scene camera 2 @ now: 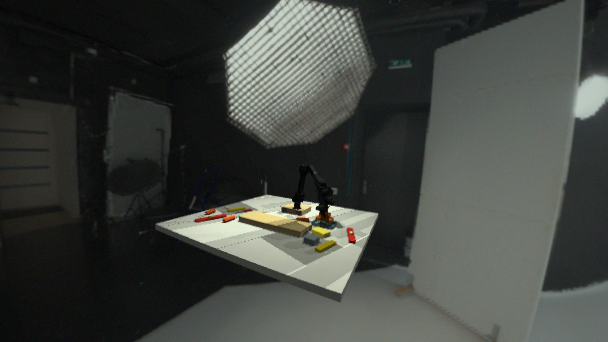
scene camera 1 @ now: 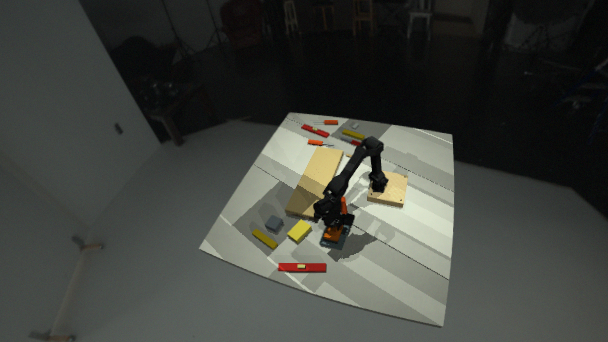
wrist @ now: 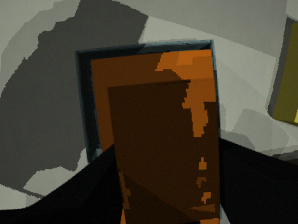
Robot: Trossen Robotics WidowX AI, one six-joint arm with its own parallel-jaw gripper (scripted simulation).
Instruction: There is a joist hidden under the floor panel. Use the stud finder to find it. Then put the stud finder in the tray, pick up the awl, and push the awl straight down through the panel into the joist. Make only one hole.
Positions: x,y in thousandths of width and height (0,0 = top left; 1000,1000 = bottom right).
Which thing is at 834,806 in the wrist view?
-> My gripper.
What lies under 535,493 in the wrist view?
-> A stud finder.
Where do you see a blue-grey tray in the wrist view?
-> At 290,426
